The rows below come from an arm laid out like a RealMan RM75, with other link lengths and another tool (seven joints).
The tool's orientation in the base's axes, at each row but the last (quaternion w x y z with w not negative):
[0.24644, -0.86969, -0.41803, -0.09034]
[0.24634, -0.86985, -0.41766, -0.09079]
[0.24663, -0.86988, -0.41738, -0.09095]
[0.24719, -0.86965, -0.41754, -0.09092]
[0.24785, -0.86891, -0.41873, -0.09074]
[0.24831, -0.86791, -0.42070, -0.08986]
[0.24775, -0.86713, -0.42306, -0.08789]
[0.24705, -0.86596, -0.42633, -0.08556]
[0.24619, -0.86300, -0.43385, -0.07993]
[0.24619, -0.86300, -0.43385, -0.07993]
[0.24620, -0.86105, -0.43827, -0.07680]
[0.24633, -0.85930, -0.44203, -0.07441]
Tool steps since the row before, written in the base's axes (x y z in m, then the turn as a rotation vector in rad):
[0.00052, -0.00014, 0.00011, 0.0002, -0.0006, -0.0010]
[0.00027, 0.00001, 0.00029, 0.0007, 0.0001, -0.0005]
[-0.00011, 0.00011, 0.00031, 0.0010, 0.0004, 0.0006]
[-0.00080, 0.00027, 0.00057, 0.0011, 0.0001, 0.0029]
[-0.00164, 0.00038, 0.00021, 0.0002, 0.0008, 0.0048]
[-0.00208, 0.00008, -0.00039, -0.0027, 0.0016, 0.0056]
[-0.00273, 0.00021, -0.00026, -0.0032, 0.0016, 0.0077]
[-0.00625, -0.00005, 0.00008, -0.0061, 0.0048, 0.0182]
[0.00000, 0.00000, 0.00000, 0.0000, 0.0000, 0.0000]
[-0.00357, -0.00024, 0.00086, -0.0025, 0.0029, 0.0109]
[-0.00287, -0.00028, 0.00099, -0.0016, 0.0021, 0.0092]
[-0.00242, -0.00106, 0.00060, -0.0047, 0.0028, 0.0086]
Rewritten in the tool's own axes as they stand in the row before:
[0.00027, 0.00044, -0.00019, -0.0006, 0.0008, 0.0005]
[0.00028, 0.00010, -0.00026, 0.0003, 0.0007, 0.0004]
[0.00012, -0.00025, -0.00021, 0.0011, 0.0003, -0.0004]
[-0.00012, -0.00096, -0.00032, 0.0018, -0.0002, -0.0025]
[-0.00070, -0.00154, 0.00009, 0.0024, -0.0020, -0.0037]
[-0.00140, -0.00151, 0.00049, 0.0014, -0.0049, -0.0039]
[-0.00166, -0.00214, 0.00049, 0.0019, -0.0061, -0.0056]
[-0.00389, -0.00488, 0.00030, 0.0061, -0.0137, -0.0129]
[0.00000, 0.00000, 0.00000, 0.0000, 0.0000, 0.0000]
[-0.00205, -0.00300, -0.00059, 0.0044, -0.0073, -0.0078]
[-0.00159, -0.00249, -0.00076, 0.0037, -0.0056, -0.0068]
[-0.00201, -0.00162, -0.00082, 0.0022, -0.0082, -0.0057]

